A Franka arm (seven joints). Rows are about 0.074 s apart.
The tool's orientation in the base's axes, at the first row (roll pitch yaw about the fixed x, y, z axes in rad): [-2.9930 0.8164 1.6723]
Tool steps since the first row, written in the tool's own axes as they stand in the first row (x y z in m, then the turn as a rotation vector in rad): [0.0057 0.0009 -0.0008 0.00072 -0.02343 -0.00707]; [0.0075 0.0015 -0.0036 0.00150 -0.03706 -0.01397]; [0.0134 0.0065 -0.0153 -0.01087 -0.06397 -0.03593]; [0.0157 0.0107 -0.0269 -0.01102 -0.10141 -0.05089]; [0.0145 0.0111 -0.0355 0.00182 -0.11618 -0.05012]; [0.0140 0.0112 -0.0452 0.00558 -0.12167 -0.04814]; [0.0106 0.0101 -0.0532 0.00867 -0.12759 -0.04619]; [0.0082 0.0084 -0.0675 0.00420 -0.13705 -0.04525]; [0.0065 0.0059 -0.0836 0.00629 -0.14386 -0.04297]
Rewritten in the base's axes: [0.0006 0.0045 -0.0037 -0.02283 0.00583 0.00664]; [0.0012 0.0077 -0.0032 -0.03593 0.01151 0.01213]; [0.0067 0.0203 -0.0001 -0.06022 0.01935 0.03874]; [0.0116 0.0303 0.0057 -0.09634 0.03046 0.05278]; [0.0127 0.0358 0.0124 -0.11198 0.03875 0.04440]; [0.0135 0.0425 0.0193 -0.11785 0.03990 0.04088]; [0.0133 0.0461 0.0273 -0.12410 0.04062 0.03790]; [0.0128 0.0549 0.0389 -0.13327 0.03696 0.04148]; [0.0116 0.0656 0.0513 -0.14036 0.03676 0.03911]
